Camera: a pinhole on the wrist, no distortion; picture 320 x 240 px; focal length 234.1 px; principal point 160.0 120.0 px. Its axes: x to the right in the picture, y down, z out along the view. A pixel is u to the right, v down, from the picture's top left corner.
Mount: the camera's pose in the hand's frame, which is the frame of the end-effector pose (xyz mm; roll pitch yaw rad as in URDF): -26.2 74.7 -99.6 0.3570 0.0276 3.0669
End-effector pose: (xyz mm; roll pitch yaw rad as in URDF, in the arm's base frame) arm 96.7 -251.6 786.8 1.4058 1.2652 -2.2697
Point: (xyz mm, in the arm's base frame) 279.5 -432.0 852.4
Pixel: behind the camera
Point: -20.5 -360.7 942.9
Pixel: 261.3 54.5
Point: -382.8 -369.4 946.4
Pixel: 166.9 67.4
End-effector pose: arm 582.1 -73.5 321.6 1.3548 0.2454 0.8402
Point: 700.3 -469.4 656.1
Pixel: 278.5 160.6
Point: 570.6 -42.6 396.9
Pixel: 91.6 182.9
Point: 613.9 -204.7 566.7
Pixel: 251.1 111.5
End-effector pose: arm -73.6 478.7 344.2 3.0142 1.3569 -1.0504
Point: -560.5 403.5 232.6
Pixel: 118.6 8.3
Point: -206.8 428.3 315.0
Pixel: 86.9 104.7
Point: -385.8 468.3 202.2
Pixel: 73.6 73.7
